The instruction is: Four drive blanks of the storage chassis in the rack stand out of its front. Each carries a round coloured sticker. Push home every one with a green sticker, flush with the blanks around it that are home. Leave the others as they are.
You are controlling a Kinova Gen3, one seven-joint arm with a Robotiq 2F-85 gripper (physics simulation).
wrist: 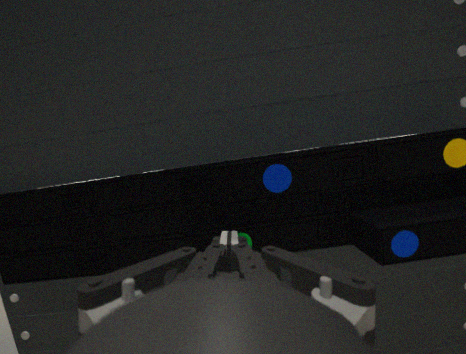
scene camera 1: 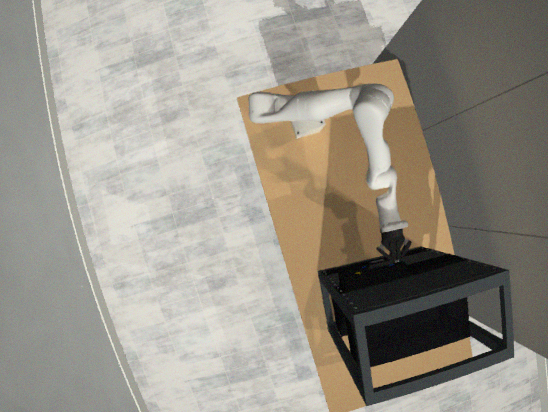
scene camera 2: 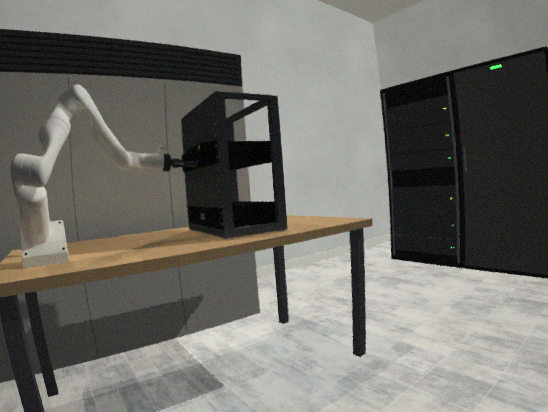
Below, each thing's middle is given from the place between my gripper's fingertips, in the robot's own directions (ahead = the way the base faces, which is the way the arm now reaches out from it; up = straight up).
Scene:
Right now my hand is 14 cm short of the rack (scene camera 1: 390, 311) and 3 cm above it.

